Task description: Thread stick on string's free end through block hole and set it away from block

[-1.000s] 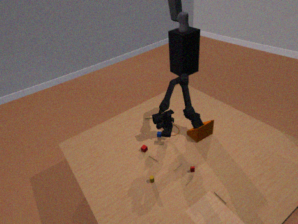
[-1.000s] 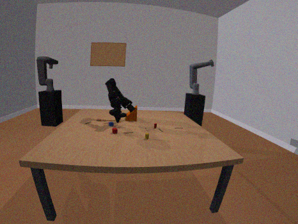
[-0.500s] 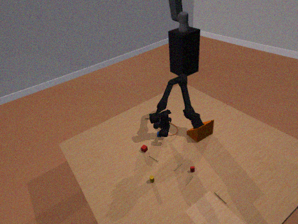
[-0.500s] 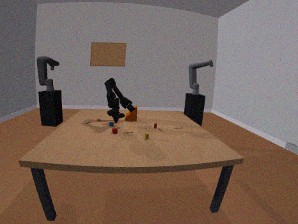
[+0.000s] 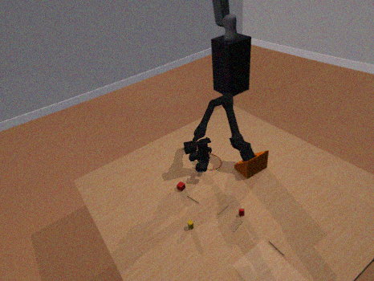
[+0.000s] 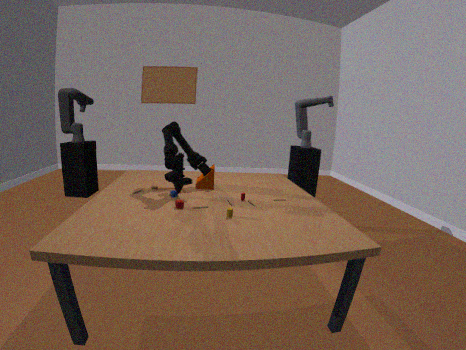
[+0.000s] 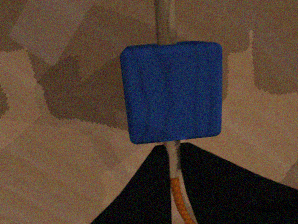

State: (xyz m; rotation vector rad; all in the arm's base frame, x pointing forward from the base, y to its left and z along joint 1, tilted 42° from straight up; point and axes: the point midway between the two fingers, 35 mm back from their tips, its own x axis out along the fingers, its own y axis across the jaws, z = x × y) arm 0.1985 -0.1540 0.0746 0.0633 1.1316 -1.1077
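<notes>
The blue cube is 20 mm to the right of my gripper tip and 20 mm ahead of it. The rest, counted from my gripper tip: red cube (190 mm ahead, 30 mm to the left); short stick (240 mm to the right, 50 mm behind, 10 mm below); round wooden button (160 mm to the right, 120 mm behind, 10 mm below).
</notes>
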